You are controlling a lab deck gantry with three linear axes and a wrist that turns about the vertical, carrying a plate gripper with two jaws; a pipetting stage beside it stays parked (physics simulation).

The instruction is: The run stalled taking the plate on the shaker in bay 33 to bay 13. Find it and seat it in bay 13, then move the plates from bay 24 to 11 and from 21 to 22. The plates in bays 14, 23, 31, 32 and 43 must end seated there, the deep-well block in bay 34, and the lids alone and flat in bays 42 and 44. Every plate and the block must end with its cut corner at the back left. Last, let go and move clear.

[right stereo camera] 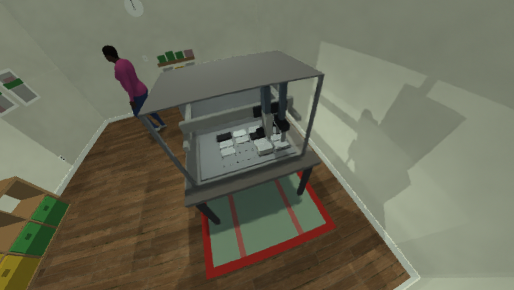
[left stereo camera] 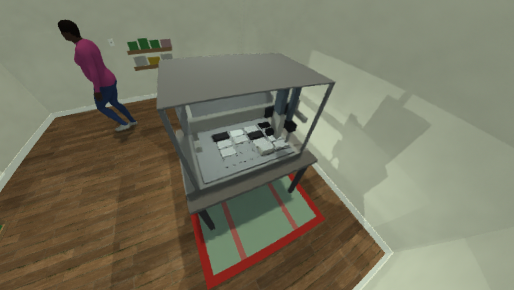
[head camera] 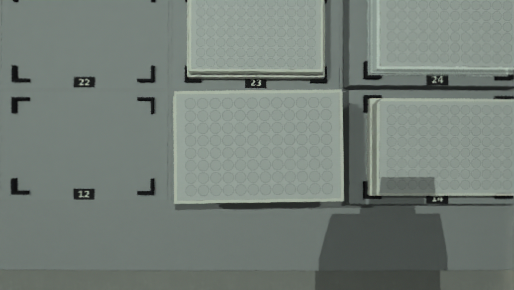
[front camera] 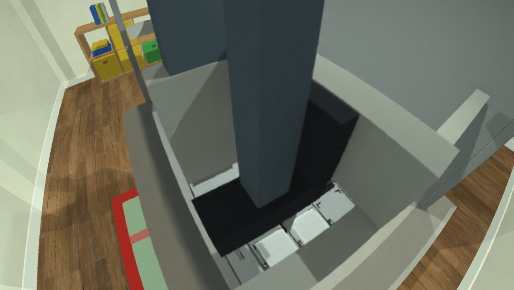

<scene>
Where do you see a bay 34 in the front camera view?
334, 205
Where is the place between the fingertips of my gripper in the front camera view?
261, 238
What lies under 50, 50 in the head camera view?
A bay 22.
</scene>
